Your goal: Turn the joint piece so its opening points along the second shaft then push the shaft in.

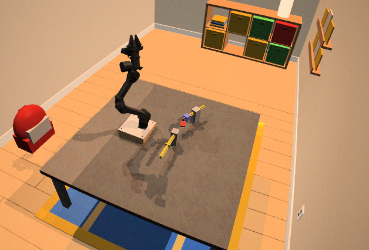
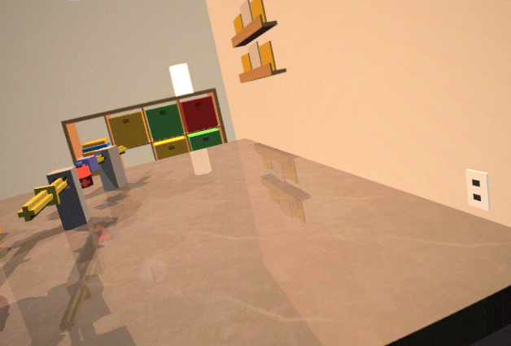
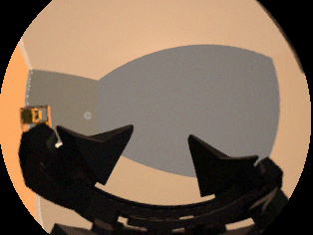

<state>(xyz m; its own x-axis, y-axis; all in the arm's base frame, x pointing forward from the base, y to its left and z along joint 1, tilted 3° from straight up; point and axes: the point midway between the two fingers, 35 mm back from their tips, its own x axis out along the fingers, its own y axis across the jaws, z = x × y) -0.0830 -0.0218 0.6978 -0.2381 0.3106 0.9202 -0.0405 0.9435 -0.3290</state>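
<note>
Right now my gripper tip is 35 cm short of the red square joint piece, 9 cm to the right of it and 70 cm above it.
</note>
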